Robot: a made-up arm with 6 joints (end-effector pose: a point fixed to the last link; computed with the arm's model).
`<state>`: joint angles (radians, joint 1 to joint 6).
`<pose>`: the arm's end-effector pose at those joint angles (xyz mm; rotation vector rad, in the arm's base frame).
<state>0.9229 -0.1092 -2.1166 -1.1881 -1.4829 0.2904</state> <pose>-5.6 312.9 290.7 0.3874 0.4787 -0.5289</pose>
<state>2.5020 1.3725 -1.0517 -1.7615 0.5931 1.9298</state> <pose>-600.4 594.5 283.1 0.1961 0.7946 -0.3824</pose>
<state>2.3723 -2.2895 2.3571 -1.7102 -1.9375 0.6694</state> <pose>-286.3 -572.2 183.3 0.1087 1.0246 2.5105</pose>
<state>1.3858 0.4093 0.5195 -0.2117 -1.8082 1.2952</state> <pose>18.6 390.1 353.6 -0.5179 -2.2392 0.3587</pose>
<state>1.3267 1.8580 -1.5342 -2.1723 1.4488 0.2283</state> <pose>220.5 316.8 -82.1 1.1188 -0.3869 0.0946</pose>
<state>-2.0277 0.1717 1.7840 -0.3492 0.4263 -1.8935</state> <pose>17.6 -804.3 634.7 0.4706 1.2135 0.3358</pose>
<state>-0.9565 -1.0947 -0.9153 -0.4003 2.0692 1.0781</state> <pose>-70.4 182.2 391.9 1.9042 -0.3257 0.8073</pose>
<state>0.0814 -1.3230 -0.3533 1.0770 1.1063 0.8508</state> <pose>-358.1 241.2 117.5 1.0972 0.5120 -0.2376</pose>
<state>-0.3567 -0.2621 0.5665 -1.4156 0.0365 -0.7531</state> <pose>216.7 128.6 1007.7 -1.3069 -1.1295 0.6706</pose>
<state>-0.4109 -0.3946 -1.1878 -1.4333 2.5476 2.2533</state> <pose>-119.7 -353.7 483.7 1.8325 0.5468 1.0767</pose>
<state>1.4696 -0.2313 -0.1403 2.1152 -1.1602 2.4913</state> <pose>-287.2 -597.8 390.3 -1.0477 -1.1855 0.4162</pose>
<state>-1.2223 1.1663 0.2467 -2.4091 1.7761 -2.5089</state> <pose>805.4 -816.2 844.0 -1.3377 -1.6070 2.1350</pose>
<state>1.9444 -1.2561 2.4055 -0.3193 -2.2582 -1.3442</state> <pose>-502.3 -19.1 415.7 -1.5765 0.2135 -1.5092</pose>
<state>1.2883 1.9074 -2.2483 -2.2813 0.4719 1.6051</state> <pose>275.5 184.8 178.5 0.5494 -0.9354 -2.0621</pose>
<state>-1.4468 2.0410 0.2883 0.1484 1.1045 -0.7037</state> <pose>93.0 -171.2 70.9 2.1342 0.6436 -1.3309</pose>
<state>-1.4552 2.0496 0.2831 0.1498 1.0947 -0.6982</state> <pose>91.2 -172.7 71.5 2.1461 0.6529 -1.3338</pose>
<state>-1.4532 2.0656 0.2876 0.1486 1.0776 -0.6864</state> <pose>88.6 -176.5 69.5 2.1523 0.6953 -1.3164</pose>
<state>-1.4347 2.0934 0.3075 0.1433 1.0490 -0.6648</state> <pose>85.4 -183.9 63.1 2.1472 0.7892 -1.2657</pose>
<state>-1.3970 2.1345 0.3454 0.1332 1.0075 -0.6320</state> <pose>83.5 -195.4 50.4 2.1231 0.9387 -1.1747</pose>
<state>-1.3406 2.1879 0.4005 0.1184 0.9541 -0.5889</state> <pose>86.2 -209.9 30.1 2.0711 1.1339 -1.0421</pose>
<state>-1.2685 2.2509 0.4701 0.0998 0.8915 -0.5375</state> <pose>96.7 -224.5 1.9 1.9851 1.3559 -0.8720</pose>
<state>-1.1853 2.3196 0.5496 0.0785 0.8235 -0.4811</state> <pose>116.3 -234.3 -33.0 1.8645 1.5804 -0.6734</pose>
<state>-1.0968 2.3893 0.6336 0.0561 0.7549 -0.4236</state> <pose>143.1 -234.8 -71.6 1.7173 1.7847 -0.4600</pose>
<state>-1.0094 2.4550 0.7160 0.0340 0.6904 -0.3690</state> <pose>172.2 -224.4 -109.7 1.5584 1.9522 -0.2486</pose>
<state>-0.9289 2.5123 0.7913 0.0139 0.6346 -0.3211</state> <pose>198.6 -205.4 -143.4 1.4054 2.0767 -0.0558</pose>
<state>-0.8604 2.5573 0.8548 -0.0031 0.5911 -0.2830</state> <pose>219.1 -183.1 -170.0 1.2739 2.1600 0.1039</pose>
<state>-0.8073 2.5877 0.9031 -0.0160 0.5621 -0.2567</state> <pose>233.1 -163.1 -188.4 1.1742 2.2098 0.2210</pose>
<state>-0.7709 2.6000 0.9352 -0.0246 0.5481 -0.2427</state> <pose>242.5 -150.0 -198.6 1.1083 2.2327 0.2911</pose>
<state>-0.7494 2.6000 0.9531 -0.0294 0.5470 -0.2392</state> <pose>248.1 -143.7 -202.7 1.0742 2.2394 0.3214</pose>
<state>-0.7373 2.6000 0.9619 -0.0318 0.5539 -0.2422</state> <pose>249.5 -140.2 -204.3 1.0649 2.2425 0.3301</pose>
